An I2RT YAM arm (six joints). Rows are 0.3 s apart.
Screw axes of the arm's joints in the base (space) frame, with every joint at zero. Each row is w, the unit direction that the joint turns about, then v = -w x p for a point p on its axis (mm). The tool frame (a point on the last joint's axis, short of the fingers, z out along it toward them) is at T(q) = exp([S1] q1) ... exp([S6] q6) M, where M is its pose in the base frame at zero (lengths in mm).
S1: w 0 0 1 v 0 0 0
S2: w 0 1 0 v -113.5 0 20
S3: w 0 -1 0 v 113.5 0 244
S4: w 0 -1 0 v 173.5 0 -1
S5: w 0 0 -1 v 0 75 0
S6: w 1 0 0 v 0 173.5 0
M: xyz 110.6 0 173.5 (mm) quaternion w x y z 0.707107 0 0.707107 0
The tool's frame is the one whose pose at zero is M.
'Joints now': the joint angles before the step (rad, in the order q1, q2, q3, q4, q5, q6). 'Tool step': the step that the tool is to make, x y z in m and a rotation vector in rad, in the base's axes. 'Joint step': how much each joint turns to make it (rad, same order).
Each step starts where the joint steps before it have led.
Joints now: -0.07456, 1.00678, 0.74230, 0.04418, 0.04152, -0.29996
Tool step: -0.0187, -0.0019, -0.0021, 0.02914, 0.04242, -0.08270
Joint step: -0.00357, -0.07805, -0.02004, -0.10595, 0.07054, 0.04431
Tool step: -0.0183, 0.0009, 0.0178, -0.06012, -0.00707, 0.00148
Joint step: -0.00026, -0.07872, 0.03640, -0.09645, 0.01352, -0.05826
